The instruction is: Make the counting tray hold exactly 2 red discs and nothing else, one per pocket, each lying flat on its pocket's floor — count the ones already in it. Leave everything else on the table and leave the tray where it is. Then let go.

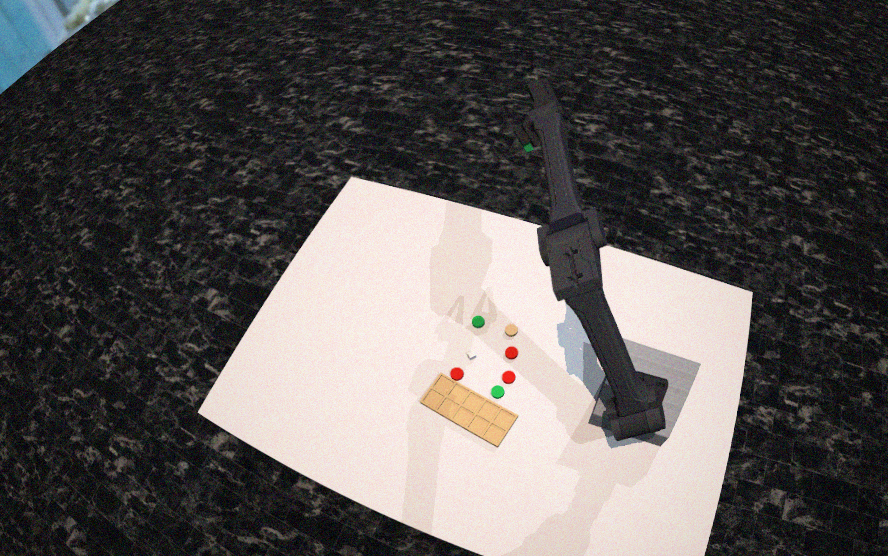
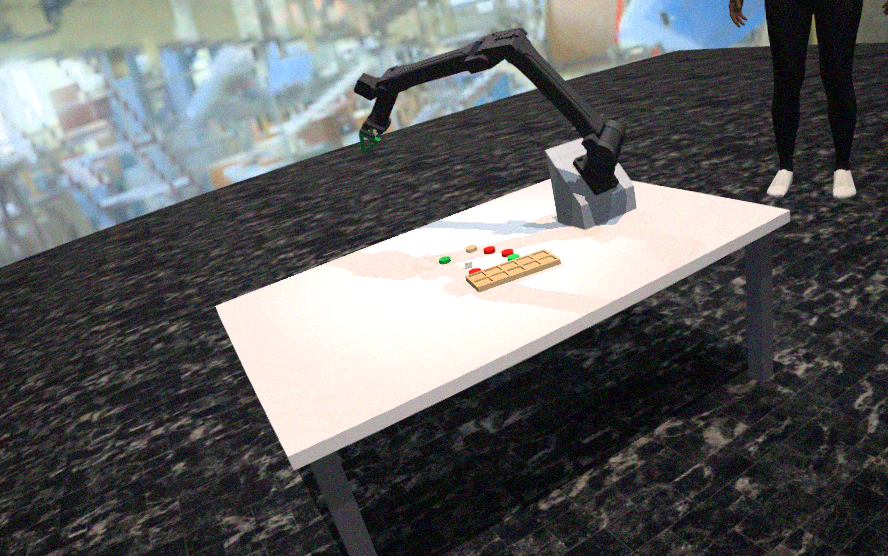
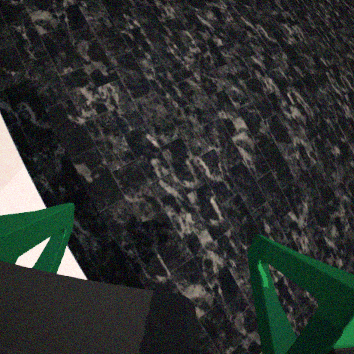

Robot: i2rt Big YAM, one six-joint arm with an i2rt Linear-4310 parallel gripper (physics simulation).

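Note:
The wooden counting tray (image 1: 469, 410) (image 2: 513, 269) has two rows of pockets, and no disc shows in them. One red disc (image 1: 456, 373) (image 2: 474, 271) lies on the table right beside the tray's long side, near one end. A second red disc (image 1: 508, 377) (image 2: 507, 252) lies beside a bright green disc. A third red disc (image 1: 511, 352) (image 2: 488, 250) lies between the second and a tan disc. My gripper (image 2: 369, 140) (image 3: 165, 230) is open with its green fingers wide apart and nothing between them, high up and well away from the discs and tray.
The bright green disc (image 1: 498, 391) (image 2: 513, 257) lies close to the tray. A darker green disc (image 1: 478, 321) (image 2: 444, 259), the tan disc (image 1: 511, 330) (image 2: 471, 248) and a small white cube (image 1: 471, 355) (image 2: 467, 264) are on the table. The grey arm base (image 2: 576, 203) stands at the table's far side.

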